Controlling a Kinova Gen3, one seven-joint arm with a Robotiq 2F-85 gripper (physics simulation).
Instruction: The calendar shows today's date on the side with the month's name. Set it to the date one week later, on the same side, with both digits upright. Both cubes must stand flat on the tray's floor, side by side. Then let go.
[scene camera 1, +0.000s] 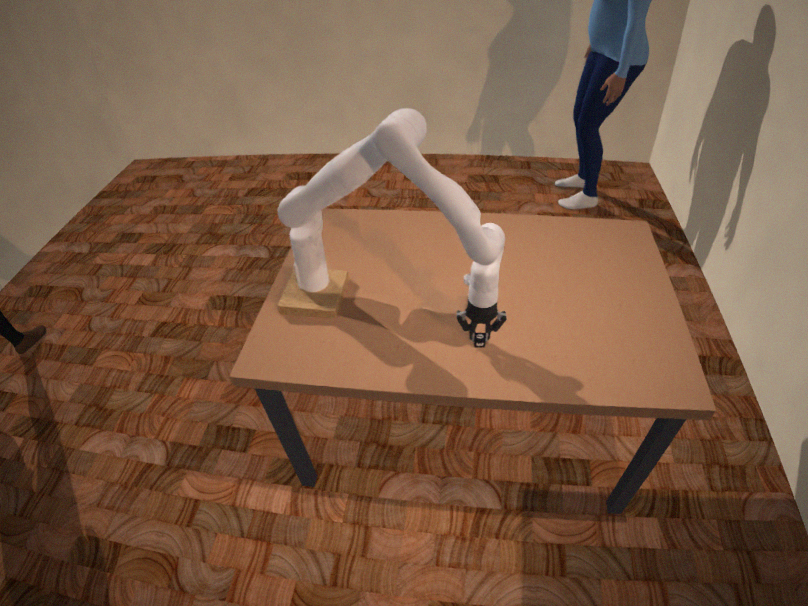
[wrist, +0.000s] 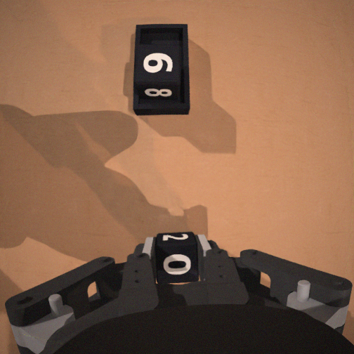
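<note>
My gripper points down and is shut on a black cube low over the table. In the wrist view this cube shows a white 0 on its face towards the camera and a 2 on its far side, both turned sideways. The black tray lies beyond it at the top of the wrist view. Another black cube sits in the tray's nearer part, with a sideways 6 or 9 on top and a sideways 8 on its near side. The tray does not show in the scene view.
The wooden table carries the arm's base block at its left. The table's front edge runs in front of the gripper. A person stands behind the table at the right; a shoe shows at the far left.
</note>
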